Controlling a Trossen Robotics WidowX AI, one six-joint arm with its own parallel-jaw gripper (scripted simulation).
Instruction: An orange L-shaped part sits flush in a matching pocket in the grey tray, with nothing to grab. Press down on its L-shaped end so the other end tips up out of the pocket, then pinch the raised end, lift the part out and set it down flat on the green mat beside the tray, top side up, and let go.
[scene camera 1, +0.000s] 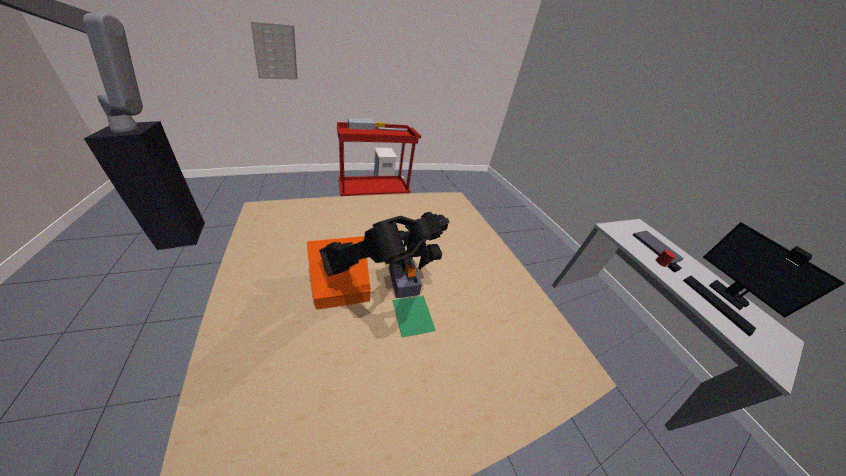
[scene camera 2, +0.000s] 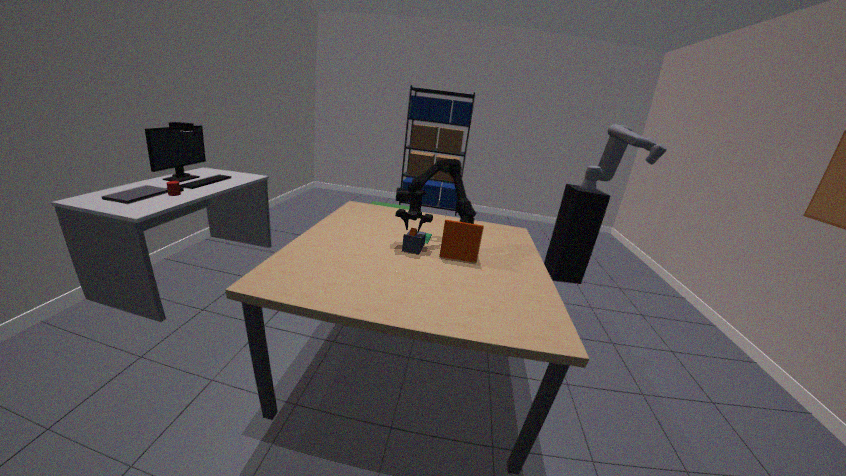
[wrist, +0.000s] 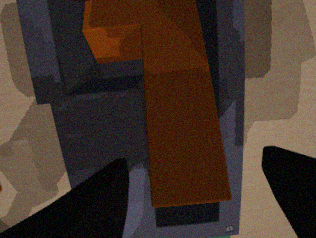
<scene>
The gripper is open, holding nothing. Further things: an orange L-shaped part and a green mat.
</scene>
